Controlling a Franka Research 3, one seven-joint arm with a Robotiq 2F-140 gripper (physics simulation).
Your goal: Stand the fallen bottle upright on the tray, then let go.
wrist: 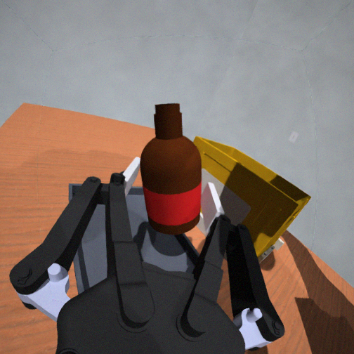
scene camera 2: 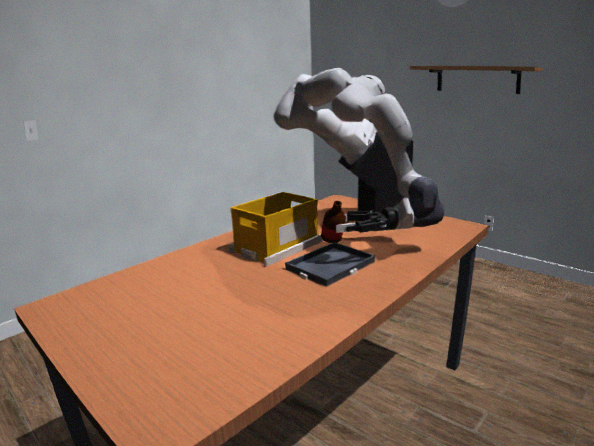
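The brown bottle (scene camera 2: 333, 221) (wrist: 172, 175) with a red band stands about upright in the air, neck up. My gripper (scene camera 2: 340, 223) (wrist: 171, 179) reaches in level from the right in the scene view and is shut on the bottle's body, one pale pad on each side around the red band. The dark grey tray (scene camera 2: 310, 274) (wrist: 95, 225) lies flat on the table. In the scene view the bottle's base shows just past the tray's far corner. In the wrist view the tray lies below and behind the bottle, partly hidden by the fingers; the exact height gap cannot be told.
A yellow crate (scene camera 2: 274, 237) (wrist: 260, 217) stands beside the tray, close to the bottle, with a pale strip (scene camera 2: 290, 252) along its base. The wooden table (scene camera 2: 200, 310) (wrist: 40, 150) carries them. The arm (scene camera 2: 395, 120) bends over the table's far end. A wall shelf (scene camera 2: 475, 68) is at upper right.
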